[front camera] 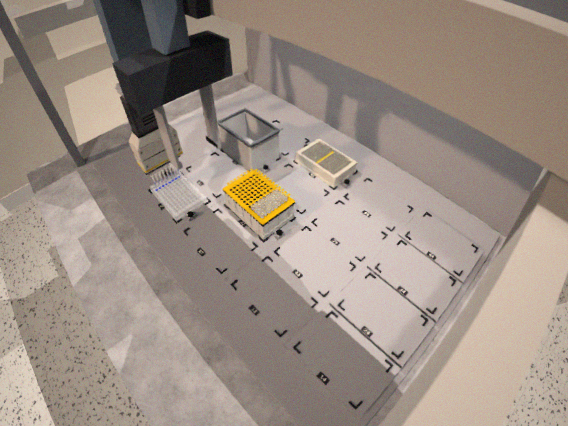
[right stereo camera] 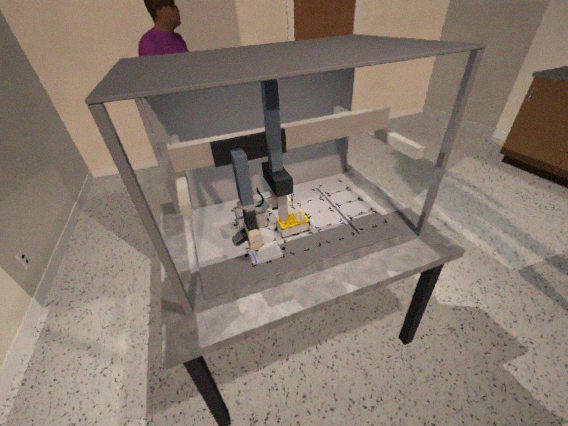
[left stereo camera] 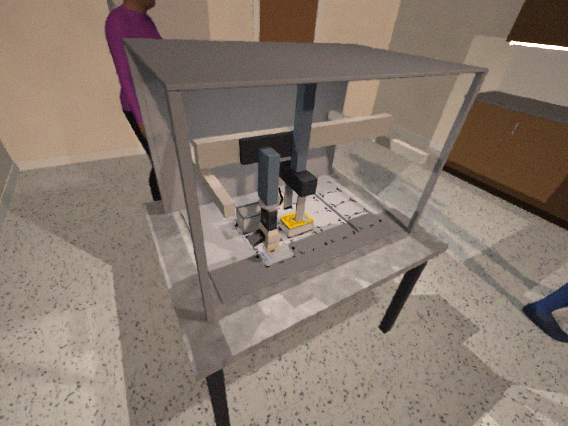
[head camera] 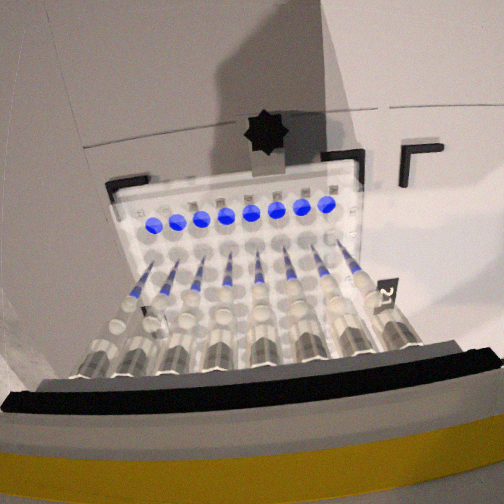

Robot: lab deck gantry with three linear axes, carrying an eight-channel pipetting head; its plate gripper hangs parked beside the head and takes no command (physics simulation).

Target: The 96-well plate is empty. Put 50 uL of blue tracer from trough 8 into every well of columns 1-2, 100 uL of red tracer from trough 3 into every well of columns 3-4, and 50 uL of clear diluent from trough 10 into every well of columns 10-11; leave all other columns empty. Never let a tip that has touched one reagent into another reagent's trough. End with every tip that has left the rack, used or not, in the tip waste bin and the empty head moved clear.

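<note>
The eight-channel head (front camera: 154, 149) (left stereo camera: 270, 236) (right stereo camera: 254, 237) is low over the 96-well plate (front camera: 177, 197) (head camera: 225, 181) (left stereo camera: 280, 256) (right stereo camera: 270, 254). Its eight tips (front camera: 164, 175) (head camera: 258, 275) hold blue liquid, their ends at column 2; whether they are inside the wells I cannot tell. All eight column 1 wells show blue. The parked plate gripper (front camera: 194, 155) is open and empty, its fingers apart. The trough block (front camera: 316, 172) shows a yellow strip; its other liquids cannot be made out. The tip rack (front camera: 266, 219) (left stereo camera: 298, 230) (right stereo camera: 295, 229) has a dark-holed part and a speckled grey part.
The grey-rimmed waste bin (front camera: 260, 155) (left stereo camera: 248, 220) stands behind the plate and tip rack. A gripper finger stands close to the bin in the front view. Black corner brackets mark the deck positions. A black star-shaped knob (head camera: 266, 132) is at the plate's edge.
</note>
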